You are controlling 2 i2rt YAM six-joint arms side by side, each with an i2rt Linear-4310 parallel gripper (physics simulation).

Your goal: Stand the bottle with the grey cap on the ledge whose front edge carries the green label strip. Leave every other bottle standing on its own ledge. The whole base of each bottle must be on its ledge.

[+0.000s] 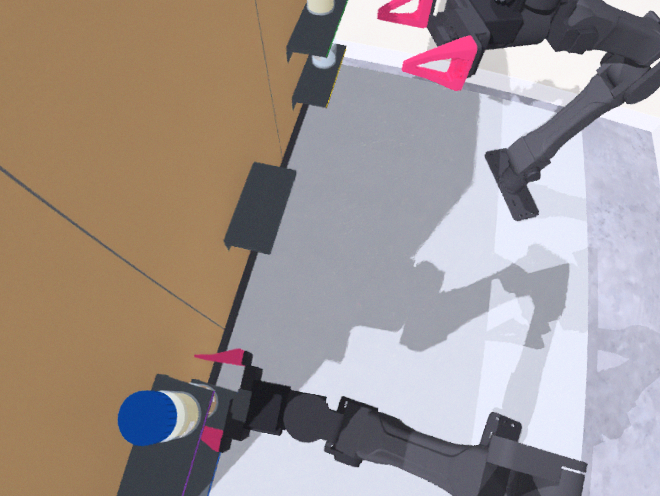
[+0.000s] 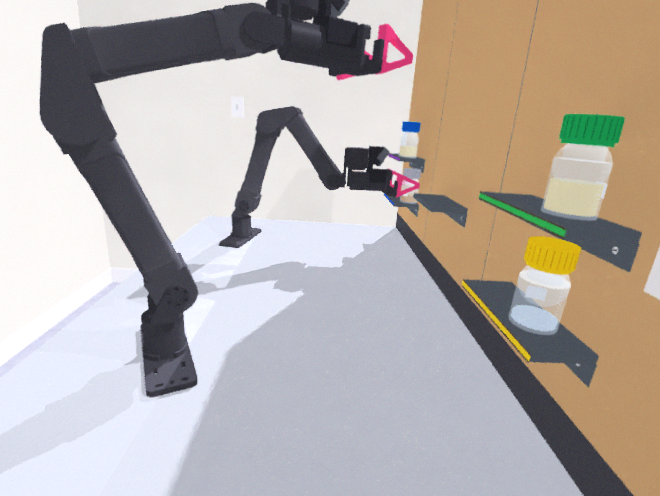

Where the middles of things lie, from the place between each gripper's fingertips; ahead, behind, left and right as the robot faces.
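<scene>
From my left hand, the yellow-capped bottle (image 2: 543, 286) is 740 mm to the right, 40 mm behind and 10 mm below, and the yellow-strip ledge (image 2: 562, 347) is 710 mm to the right, 40 mm behind and 70 mm below. The bare ledge (image 1: 255, 223) is 310 mm to the right of my left hand and 30 mm behind it. As for the blue-capped bottle (image 1: 145, 417), I see it 130 mm above my left hand, 30 mm behind it and 30 mm to the left of it; going by their middles, it is the nearest to my left hand of the things named here.
My right hand gives me other distances: the yellow-capped bottle is 15 cm ahead of it, 31 cm to the right and 28 cm below, while the yellow-strip ledge is 15 cm ahead of it, 27 cm to the right and 34 cm below. The blue-capped bottle is 16 cm ahead of my right hand, 47 cm to the left of it and 14 cm below it. Then there is the bare ledge, which is 16 cm ahead of my right hand, 13 cm to the left of it and 27 cm below it. Going by their middles, the bare ledge is the nearest to my right hand of these things.
</scene>
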